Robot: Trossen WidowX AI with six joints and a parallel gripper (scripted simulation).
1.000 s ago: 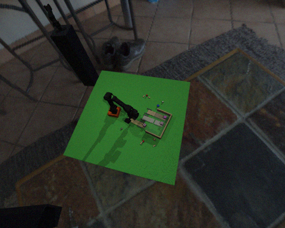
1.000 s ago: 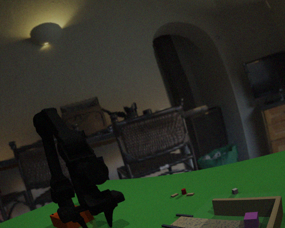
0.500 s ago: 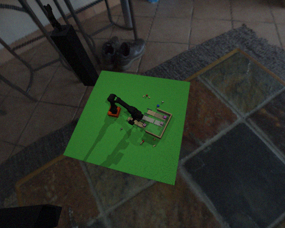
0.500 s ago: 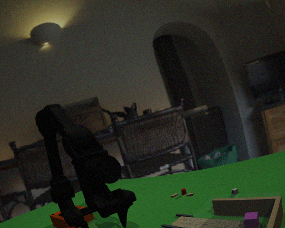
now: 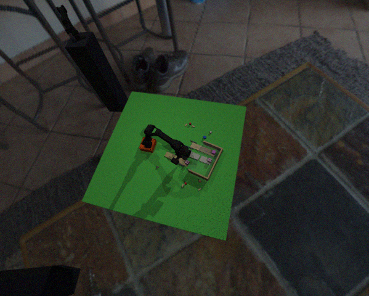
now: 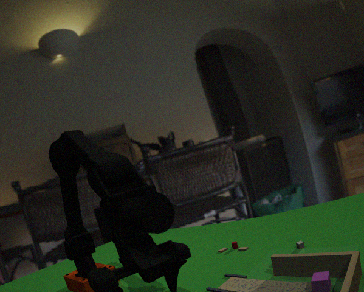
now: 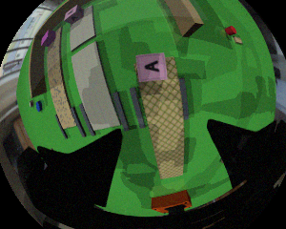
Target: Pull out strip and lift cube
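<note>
Right now my gripper tip is 5 cm past the tan cross-hatched strip, 1 cm to the right of it and 6 cm above it.
</note>
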